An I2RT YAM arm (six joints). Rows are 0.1 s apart.
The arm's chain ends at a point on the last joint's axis. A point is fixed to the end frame.
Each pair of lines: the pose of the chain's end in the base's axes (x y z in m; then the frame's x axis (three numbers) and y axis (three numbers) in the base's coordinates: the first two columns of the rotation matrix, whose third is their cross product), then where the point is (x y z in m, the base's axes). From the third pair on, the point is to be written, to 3 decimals.
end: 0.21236, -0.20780, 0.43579, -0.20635, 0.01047, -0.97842, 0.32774, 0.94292, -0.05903
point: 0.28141 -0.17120 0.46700
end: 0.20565, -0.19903, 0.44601, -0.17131, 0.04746, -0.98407, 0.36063, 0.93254, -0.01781
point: 0.27473 -0.16578 0.48071
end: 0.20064, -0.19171, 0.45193, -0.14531, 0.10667, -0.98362, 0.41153, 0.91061, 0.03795
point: 0.271 -0.164 0.490
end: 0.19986, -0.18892, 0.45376, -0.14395, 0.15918, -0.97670, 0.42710, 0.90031, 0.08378
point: 0.270 -0.165 0.493
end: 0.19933, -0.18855, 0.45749, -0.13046, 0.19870, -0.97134, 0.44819, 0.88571, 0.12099
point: 0.270 -0.167 0.498
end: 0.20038, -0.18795, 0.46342, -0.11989, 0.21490, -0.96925, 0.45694, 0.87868, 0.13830
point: 0.271 -0.168 0.505
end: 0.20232, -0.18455, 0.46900, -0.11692, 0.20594, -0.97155, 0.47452, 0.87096, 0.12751
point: 0.273 -0.166 0.510
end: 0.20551, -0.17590, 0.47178, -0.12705, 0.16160, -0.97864, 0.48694, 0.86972, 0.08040
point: 0.277 -0.156 0.511
